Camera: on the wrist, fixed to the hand. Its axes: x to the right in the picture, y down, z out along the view.
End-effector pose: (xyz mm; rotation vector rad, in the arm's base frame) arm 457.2 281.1 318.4 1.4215 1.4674 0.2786
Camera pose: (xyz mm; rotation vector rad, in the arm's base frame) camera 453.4 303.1 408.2 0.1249 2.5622 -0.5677
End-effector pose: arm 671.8 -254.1 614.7 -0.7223 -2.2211 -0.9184
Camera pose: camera 754.9 -257.4 655.4 1.3245 -2.1250 -1.1711
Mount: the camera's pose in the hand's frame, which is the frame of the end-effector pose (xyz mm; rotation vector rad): -26.4 71.1 -53.1 0.2444 0.4453 -1.4794
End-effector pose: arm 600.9 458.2 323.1 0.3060 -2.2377 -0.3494
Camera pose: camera 651.3 525.4 362.0 1.9366 -1.2403 -0.6497
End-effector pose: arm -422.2 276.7 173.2 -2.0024 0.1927 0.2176
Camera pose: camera -460.8 199.5 139.6 -1.4641 -0.9269 -1.1207
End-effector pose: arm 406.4 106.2 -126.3 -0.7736 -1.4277 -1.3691
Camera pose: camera 491.8 70.9 -131.7 0.9690 -1.7289 -2.1096
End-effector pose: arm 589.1 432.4 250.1 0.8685 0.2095 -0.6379
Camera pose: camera 615.0 518.3 273.0 0.9934 1.2600 -1.8550
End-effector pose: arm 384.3 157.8 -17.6 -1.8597 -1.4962 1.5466
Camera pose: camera 469.1 125.9 -36.7 -0.4645 -1.6227 0.4798
